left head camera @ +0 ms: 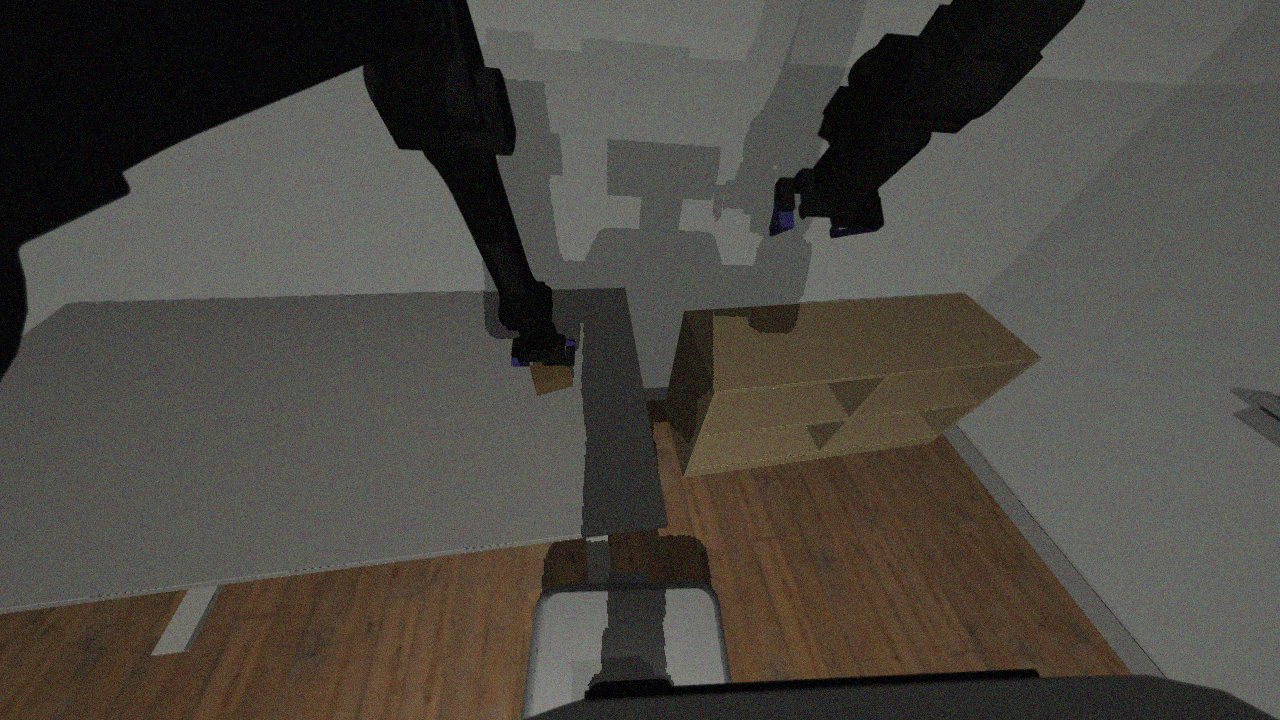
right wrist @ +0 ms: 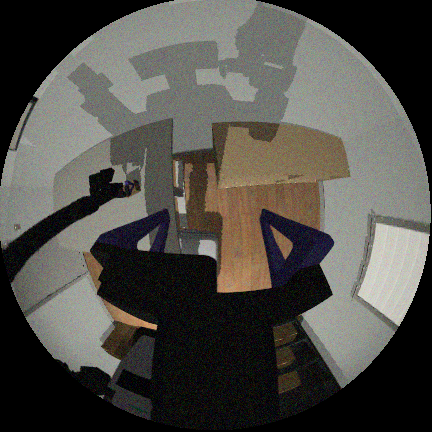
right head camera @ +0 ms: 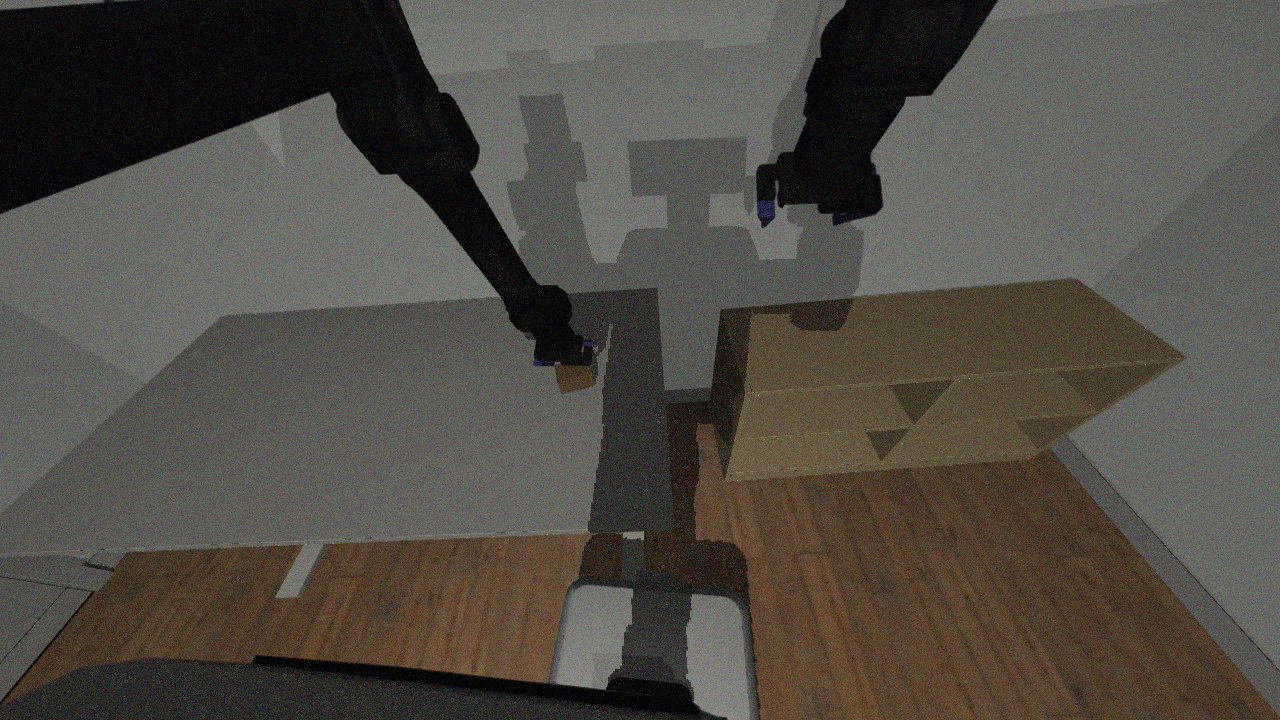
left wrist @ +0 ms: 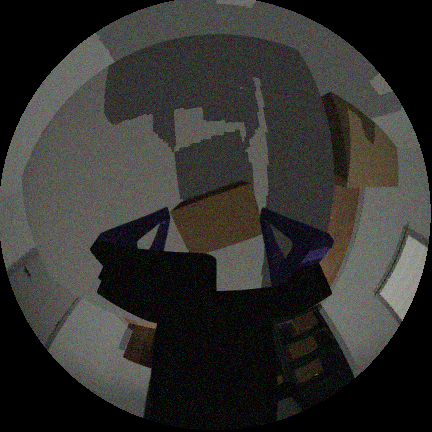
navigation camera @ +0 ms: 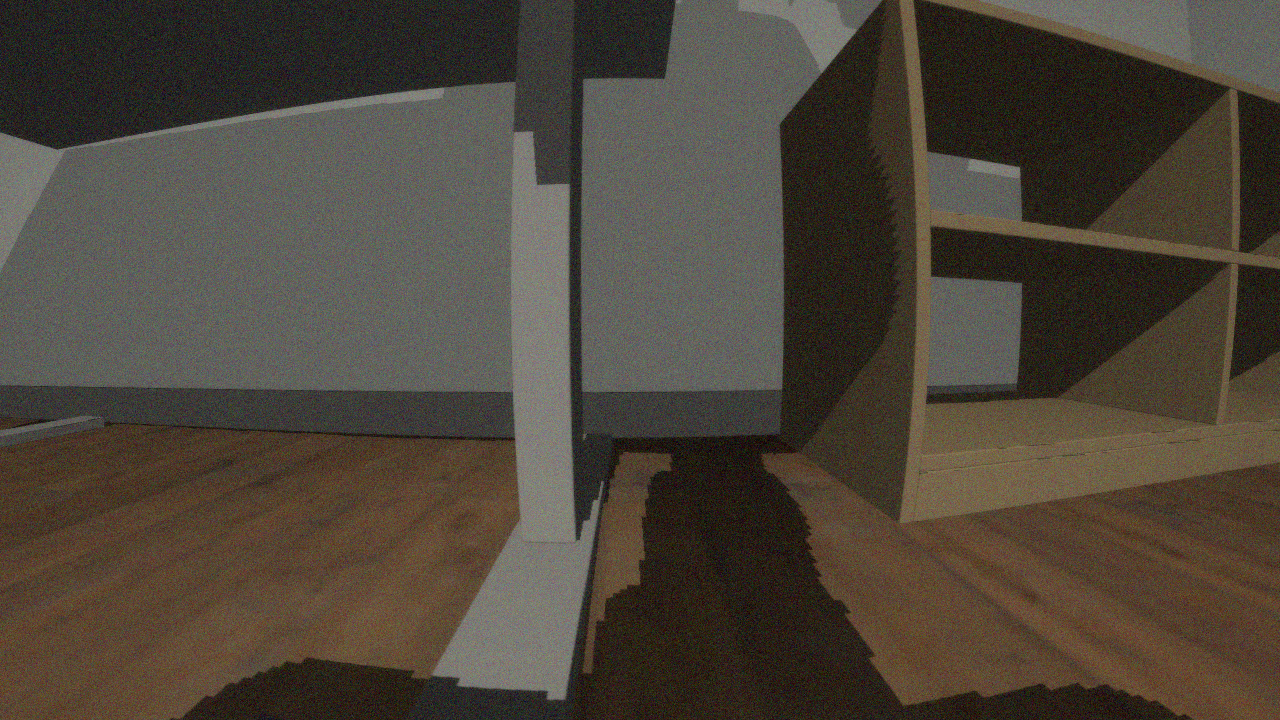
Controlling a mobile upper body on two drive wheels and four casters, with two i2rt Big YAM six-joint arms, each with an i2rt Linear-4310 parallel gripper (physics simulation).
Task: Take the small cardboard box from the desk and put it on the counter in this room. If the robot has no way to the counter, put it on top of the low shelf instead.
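Places are measured from the left arm's base along level axes (x ahead, y left, z up), in metres.
Pixels of known places: left gripper, between the fingertips: (left head camera: 548, 363) (right wrist: 126, 185) (right head camera: 572, 363) (left wrist: 214, 212); right gripper, between the fingertips: (left head camera: 800, 233) (right wrist: 214, 213) (right head camera: 797, 222).
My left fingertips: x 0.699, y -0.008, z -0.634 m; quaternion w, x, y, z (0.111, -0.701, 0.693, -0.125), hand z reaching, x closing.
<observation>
Ahead of a thing's pixels: the offset from my left fingertips to its middle. "spot": to the spot under its first point. Level surfaces: height alone.
The small cardboard box @[0.014 m back, 0.005 m right, 0.031 m down] (left head camera: 553, 380) (right head camera: 574, 378) (left wrist: 220, 222) sits on the grey desk @[0.056 m down] (left head camera: 358, 447) (right head camera: 358, 429) (left wrist: 100, 165), towards its right end. My left gripper (left head camera: 544, 358) (right head camera: 565, 356) (left wrist: 214, 212) is open at the box. In the left wrist view its fingertips stand at either side of the box; whether they touch it I cannot tell. My right gripper (left head camera: 812, 227) (right head camera: 803, 217) (right wrist: 214, 213) is open and empty, raised to the right of the desk. The low shelf @[0.166 m down] (left head camera: 832, 340) (right head camera: 939, 331) (right wrist: 290, 155) stands right of the desk. No counter can be made out.
A narrow gap separates desk and shelf. A pale desk leg @[spot: 0.042 m back, 0.103 m right, 0.584 m down] (navigation camera: 544, 358) and its long foot (navigation camera: 510, 608) stand close in front of the base, left of the open-fronted shelf's front edge (navigation camera: 917, 358). A wall runs behind both. A bright window (right wrist: 390, 265) is at the right.
</observation>
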